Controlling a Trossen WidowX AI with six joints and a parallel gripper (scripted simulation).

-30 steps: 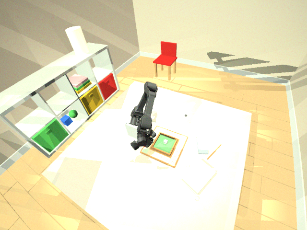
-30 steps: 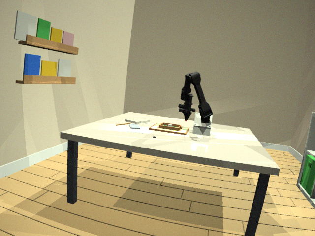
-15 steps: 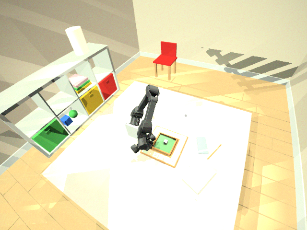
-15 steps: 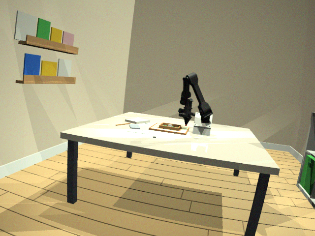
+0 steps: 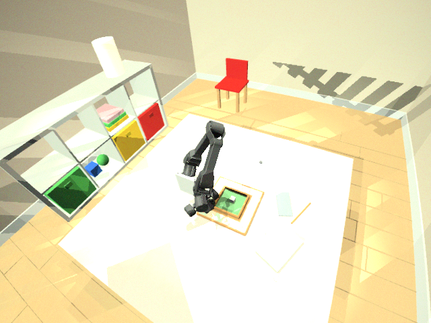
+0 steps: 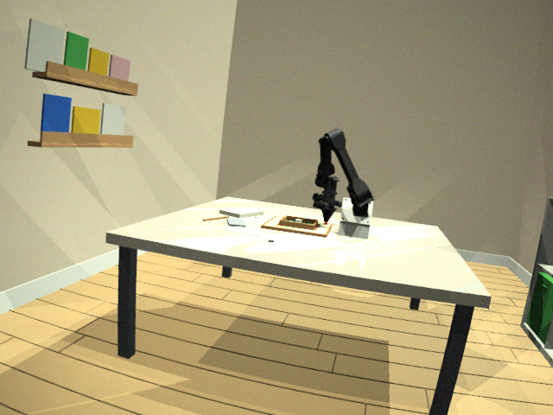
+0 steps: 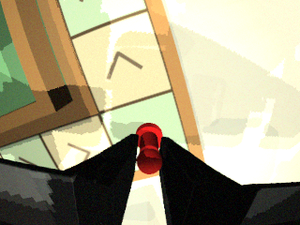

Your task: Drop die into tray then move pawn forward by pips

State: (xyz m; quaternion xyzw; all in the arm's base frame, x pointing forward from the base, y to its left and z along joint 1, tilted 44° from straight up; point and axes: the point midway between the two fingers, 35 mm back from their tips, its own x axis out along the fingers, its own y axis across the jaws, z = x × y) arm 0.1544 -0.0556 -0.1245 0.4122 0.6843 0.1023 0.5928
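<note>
The red pawn lies 10 mm above my gripper tip. The rest, counted from my gripper tip: dice tray: 120 mm ahead, 110 mm to the left, 20 mm below; white die: 120 mm ahead, 120 mm to the left.
</note>
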